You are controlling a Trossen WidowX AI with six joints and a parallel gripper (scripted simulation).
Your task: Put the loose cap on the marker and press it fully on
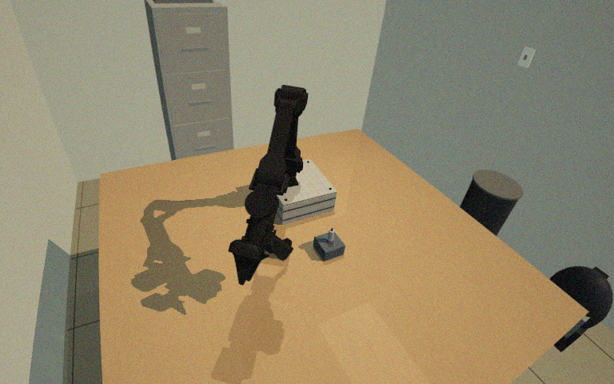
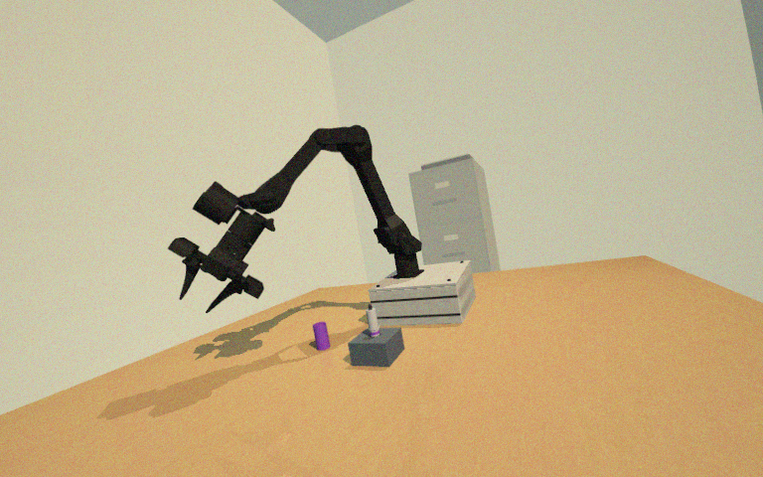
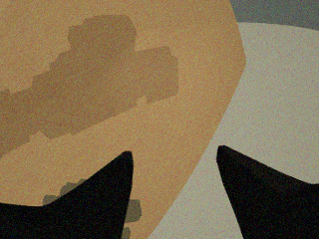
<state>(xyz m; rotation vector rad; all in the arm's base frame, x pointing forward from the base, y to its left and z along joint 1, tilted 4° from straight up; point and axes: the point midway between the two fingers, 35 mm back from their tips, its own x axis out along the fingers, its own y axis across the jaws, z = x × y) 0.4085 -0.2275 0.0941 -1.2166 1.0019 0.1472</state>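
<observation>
The purple cap lies 18 cm behind my gripper tip, 15 cm to the left of it and 12 cm below it. Round my gripper tip: holder block 30 cm to the left, 16 cm behind, 12 cm below; white marker 30 cm to the left, 16 cm behind, 7 cm below.
</observation>
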